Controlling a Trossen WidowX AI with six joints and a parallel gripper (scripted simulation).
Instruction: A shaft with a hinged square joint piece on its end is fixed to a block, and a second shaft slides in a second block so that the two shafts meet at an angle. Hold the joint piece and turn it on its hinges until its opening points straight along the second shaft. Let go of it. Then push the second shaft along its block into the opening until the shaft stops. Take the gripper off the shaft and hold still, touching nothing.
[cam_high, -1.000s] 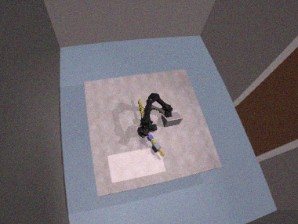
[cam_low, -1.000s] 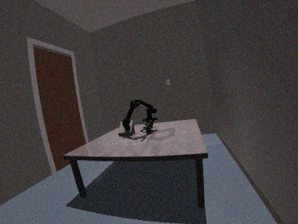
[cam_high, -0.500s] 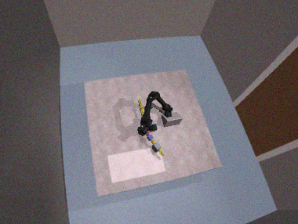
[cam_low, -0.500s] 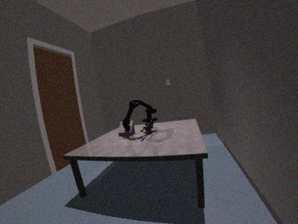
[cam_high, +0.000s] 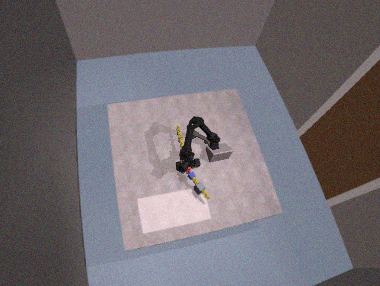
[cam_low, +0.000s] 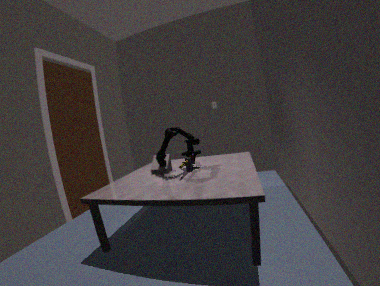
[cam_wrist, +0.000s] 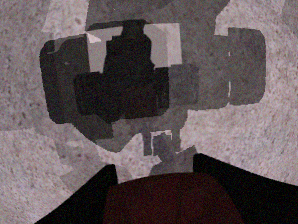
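The red joint piece is 2 cm to the left of my gripper tip and 4 cm above it.
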